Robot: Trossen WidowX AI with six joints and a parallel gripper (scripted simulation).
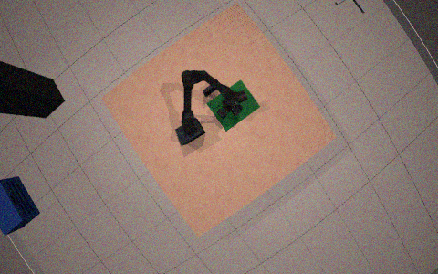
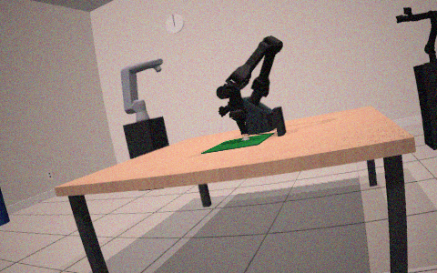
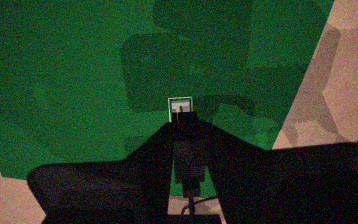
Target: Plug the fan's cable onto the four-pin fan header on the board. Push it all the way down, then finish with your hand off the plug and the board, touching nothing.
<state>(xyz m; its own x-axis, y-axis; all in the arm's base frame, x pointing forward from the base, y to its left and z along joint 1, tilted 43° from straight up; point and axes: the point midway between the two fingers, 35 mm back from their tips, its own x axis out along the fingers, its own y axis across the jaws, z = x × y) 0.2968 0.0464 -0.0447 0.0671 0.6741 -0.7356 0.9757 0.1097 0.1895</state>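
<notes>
Now: the black fan plug 1 cm to the left of my gripper tip and 1 cm above it. Round my gripper tip: white fan header (4 cm below, 1 cm to the left); green board (6 cm below, 4 cm ahead).
</notes>
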